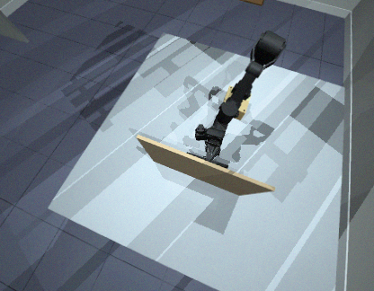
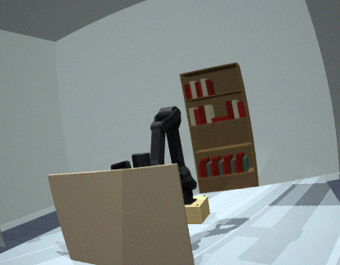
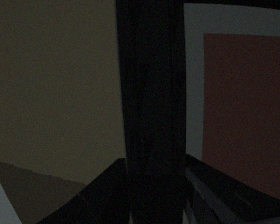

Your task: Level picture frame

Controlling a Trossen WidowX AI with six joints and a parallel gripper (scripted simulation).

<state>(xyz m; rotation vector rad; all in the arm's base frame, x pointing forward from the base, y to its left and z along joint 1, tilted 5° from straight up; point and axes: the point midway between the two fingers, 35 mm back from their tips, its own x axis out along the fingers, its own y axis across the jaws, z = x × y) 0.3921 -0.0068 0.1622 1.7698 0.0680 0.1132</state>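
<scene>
Right now my gripper tip is 50 mm above the picture frame. Also, from my gripper tip: tan wall panel: 70 mm below, 20 mm to the right, 20 mm ahead.
</scene>
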